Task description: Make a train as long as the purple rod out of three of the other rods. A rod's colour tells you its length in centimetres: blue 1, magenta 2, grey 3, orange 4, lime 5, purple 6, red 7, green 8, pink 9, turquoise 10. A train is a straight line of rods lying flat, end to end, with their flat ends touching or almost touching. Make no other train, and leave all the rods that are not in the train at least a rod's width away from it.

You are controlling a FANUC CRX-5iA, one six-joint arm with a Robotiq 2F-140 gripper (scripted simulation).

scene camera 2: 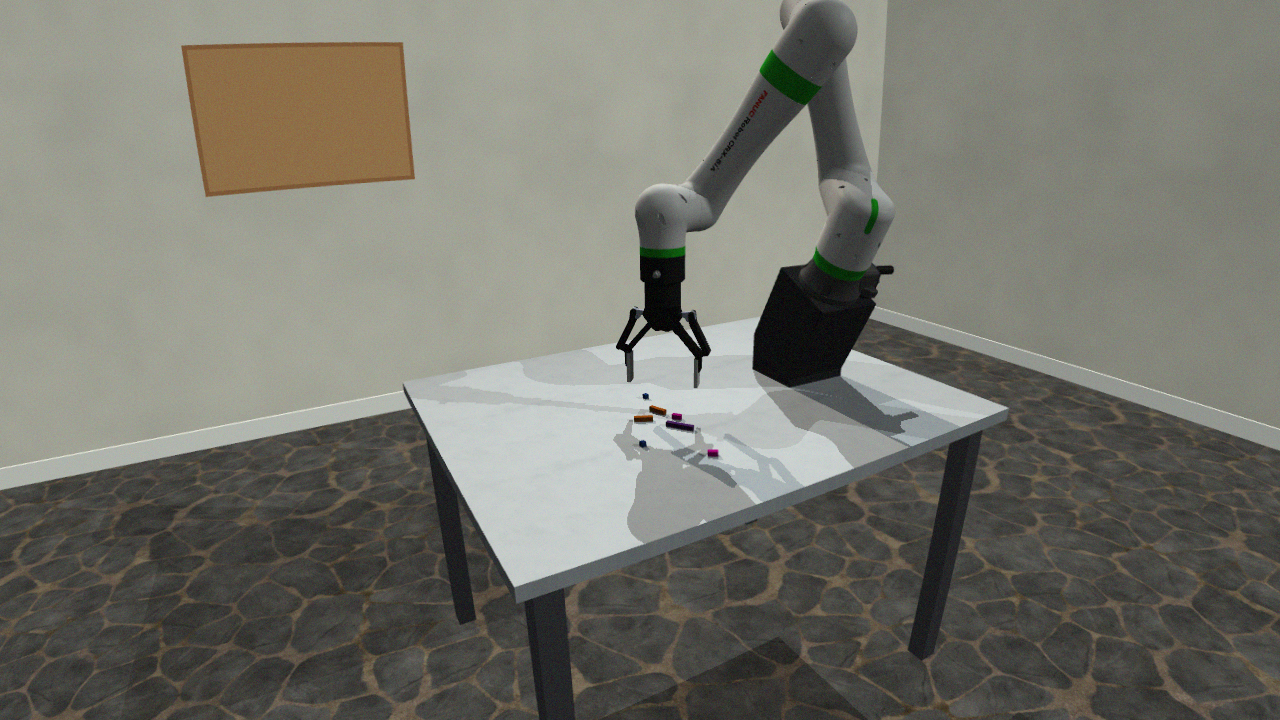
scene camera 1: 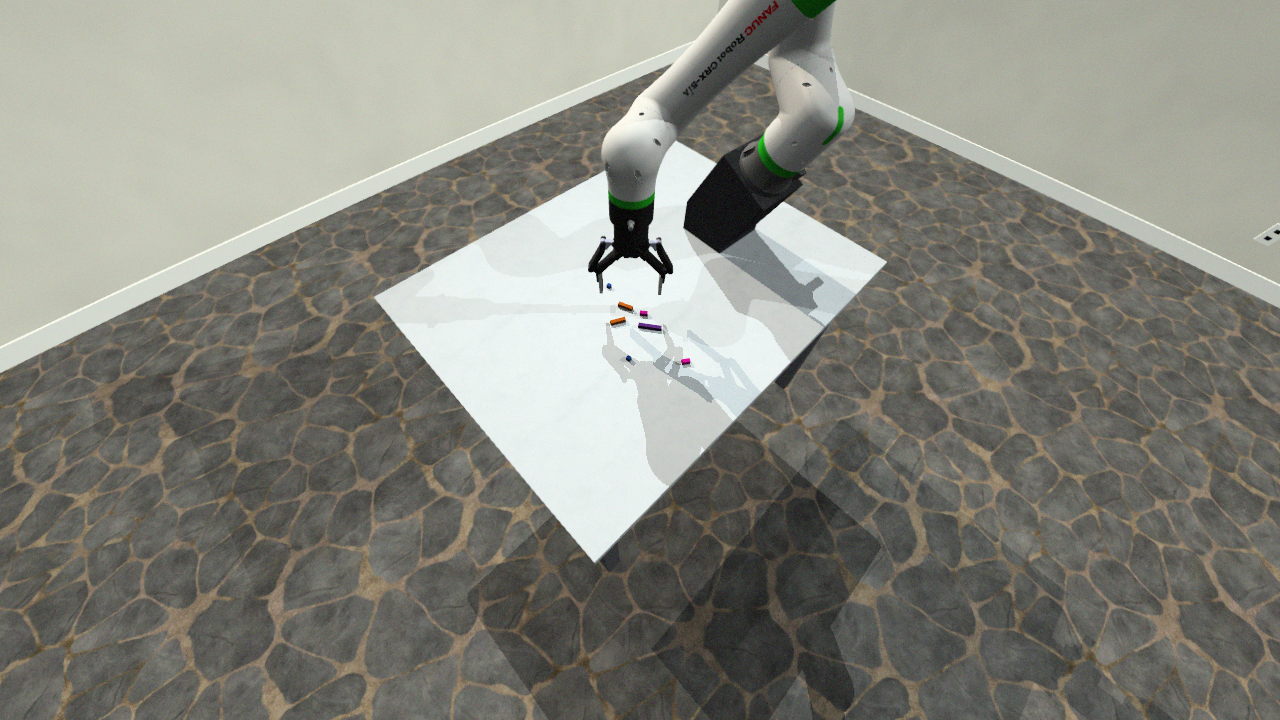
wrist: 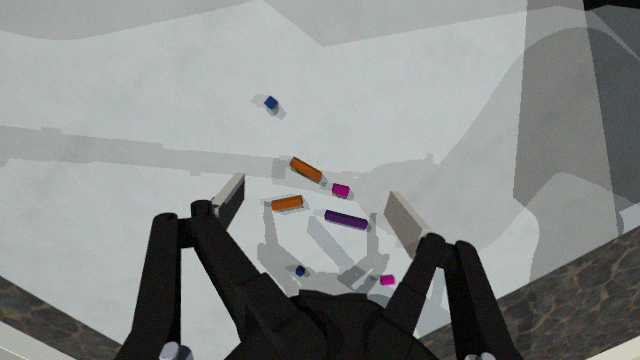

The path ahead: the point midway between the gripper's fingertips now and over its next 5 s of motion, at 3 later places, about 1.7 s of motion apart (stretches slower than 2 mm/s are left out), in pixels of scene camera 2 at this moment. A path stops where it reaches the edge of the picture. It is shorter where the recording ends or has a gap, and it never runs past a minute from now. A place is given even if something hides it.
My gripper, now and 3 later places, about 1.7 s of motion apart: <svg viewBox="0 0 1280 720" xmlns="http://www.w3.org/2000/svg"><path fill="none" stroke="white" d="M663 382L499 286L567 334L643 415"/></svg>
